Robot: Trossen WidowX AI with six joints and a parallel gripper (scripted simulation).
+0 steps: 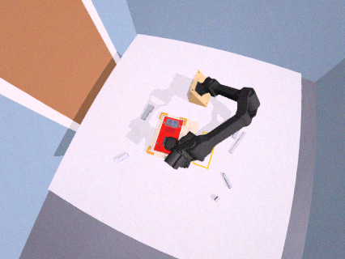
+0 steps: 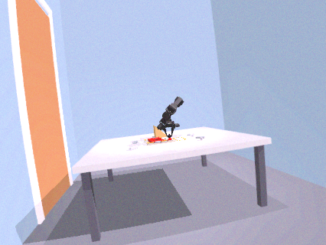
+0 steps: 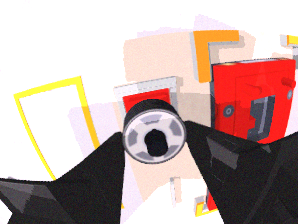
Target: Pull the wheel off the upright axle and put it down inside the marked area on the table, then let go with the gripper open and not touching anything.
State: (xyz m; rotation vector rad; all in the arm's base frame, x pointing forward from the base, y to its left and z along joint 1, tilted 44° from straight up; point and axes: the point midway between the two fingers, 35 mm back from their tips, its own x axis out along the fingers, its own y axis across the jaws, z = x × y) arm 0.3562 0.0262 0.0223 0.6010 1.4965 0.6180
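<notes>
Right now my gripper tip is right at the wheel.
</notes>
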